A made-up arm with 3 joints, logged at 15 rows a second.
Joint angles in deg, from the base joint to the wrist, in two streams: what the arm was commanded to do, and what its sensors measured. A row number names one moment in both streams.
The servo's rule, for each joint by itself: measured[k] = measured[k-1] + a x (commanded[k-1-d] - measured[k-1]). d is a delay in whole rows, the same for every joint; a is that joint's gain. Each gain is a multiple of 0.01, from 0.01 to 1. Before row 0 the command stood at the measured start. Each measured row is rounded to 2 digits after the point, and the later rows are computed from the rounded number. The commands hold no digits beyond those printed.
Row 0, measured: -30.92, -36.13, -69.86
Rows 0 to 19, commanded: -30.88, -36.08, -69.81; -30.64, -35.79, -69.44; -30.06, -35.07, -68.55; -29.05, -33.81, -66.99; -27.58, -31.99, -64.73; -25.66, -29.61, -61.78; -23.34, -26.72, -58.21; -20.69, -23.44, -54.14; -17.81, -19.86, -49.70; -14.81, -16.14, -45.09; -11.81, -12.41, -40.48; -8.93, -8.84, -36.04; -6.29, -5.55, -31.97; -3.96, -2.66, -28.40; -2.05, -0.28, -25.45; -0.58, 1.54, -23.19; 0.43, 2.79, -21.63; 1.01, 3.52, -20.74; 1.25, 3.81, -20.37; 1.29, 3.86, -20.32
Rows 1 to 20, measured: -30.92, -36.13, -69.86; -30.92, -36.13, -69.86; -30.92, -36.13, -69.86; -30.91, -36.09, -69.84; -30.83, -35.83, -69.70; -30.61, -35.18, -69.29; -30.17, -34.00, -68.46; -29.44, -32.27, -67.12; -28.38, -29.98, -65.20; -26.97, -27.18, -62.68; -25.21, -23.96, -59.61; -23.14, -20.43, -56.04; -20.81, -16.74, -52.10; -18.29, -13.02, -47.92; -15.67, -9.43, -43.64; -13.04, -6.09, -39.44; -10.50, -3.14, -35.47; -8.13, -0.68, -31.86; -6.02, 1.23, -28.74; -4.21, 2.57, -26.18
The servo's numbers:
d 3
a 0.28 0.86 0.36

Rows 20 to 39, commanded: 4.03, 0.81, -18.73; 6.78, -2.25, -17.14; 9.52, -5.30, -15.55; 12.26, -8.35, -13.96; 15.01, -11.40, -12.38; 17.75, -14.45, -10.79; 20.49, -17.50, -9.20; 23.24, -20.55, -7.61; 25.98, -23.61, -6.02; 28.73, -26.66, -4.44; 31.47, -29.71, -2.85; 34.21, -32.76, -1.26; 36.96, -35.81, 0.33; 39.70, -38.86, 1.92; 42.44, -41.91, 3.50; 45.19, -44.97, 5.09; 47.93, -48.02, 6.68; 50.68, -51.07, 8.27; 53.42, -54.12, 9.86; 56.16, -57.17, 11.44
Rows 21 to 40, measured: -2.75, 3.39, -24.22; -1.63, 3.75, -22.83; -0.81, 3.84, -21.93; 0.55, 1.23, -20.78; 2.29, -1.76, -19.47; 4.31, -4.80, -18.06; 6.54, -7.85, -16.58; 8.91, -10.90, -15.07; 11.39, -13.95, -13.53; 13.94, -17.00, -11.97; 16.54, -20.05, -10.40; 19.18, -23.11, -8.82; 21.85, -26.16, -7.24; 24.54, -29.21, -5.66; 27.25, -32.26, -4.08; 29.97, -35.31, -2.49; 32.69, -38.36, -0.90; 35.42, -41.41, 0.68; 38.16, -44.47, 2.27; 40.90, -47.52, 3.86
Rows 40 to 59, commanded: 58.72, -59.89, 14.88; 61.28, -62.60, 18.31; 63.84, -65.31, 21.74; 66.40, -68.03, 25.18; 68.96, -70.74, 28.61; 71.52, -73.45, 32.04; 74.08, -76.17, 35.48; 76.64, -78.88, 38.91; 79.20, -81.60, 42.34; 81.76, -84.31, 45.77; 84.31, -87.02, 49.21; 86.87, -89.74, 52.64; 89.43, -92.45, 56.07; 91.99, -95.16, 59.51; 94.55, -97.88, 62.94; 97.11, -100.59, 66.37; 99.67, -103.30, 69.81; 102.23, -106.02, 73.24; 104.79, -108.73, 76.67; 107.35, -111.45, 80.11
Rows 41 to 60, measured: 43.64, -50.57, 5.45; 46.38, -53.62, 7.04; 49.12, -56.67, 8.62; 51.81, -59.44, 10.87; 54.46, -62.16, 13.55; 57.09, -64.87, 16.50; 59.70, -67.59, 19.62; 62.29, -70.30, 22.86; 64.87, -73.01, 26.16; 67.45, -75.73, 29.52; 70.02, -78.44, 32.90; 72.59, -81.16, 36.30; 75.16, -83.87, 39.71; 77.72, -86.58, 43.13; 80.28, -89.30, 46.55; 82.84, -92.01, 49.98; 85.40, -94.72, 53.41; 87.96, -97.44, 56.84; 90.52, -100.15, 60.27; 93.08, -102.86, 63.70
